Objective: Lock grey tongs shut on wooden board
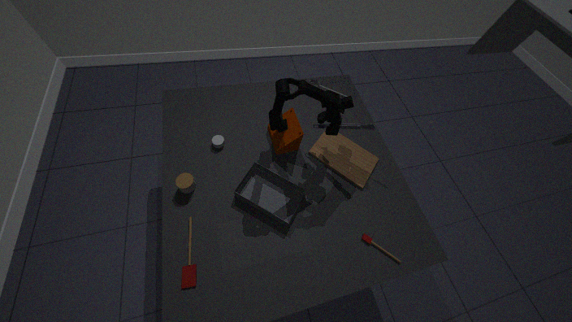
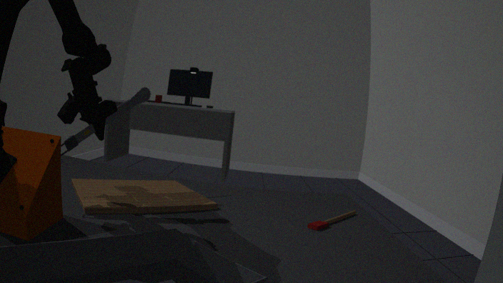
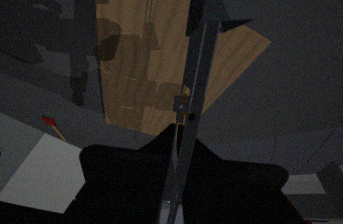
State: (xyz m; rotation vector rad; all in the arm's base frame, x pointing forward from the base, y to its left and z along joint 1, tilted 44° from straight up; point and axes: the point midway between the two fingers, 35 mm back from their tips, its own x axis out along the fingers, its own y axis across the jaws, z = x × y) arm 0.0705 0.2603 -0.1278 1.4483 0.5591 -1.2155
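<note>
My gripper tip is 90 mm short of the wooden board, 60 mm to the right of it and 140 mm above it. Round my gripper tip: roasting tin: 260 mm ahead, 400 mm to the right, 120 mm below; white cylinder: 70 mm behind, 650 mm to the right, 130 mm below; red spatula: 500 mm ahead, 780 mm to the right, 140 mm below.
</note>
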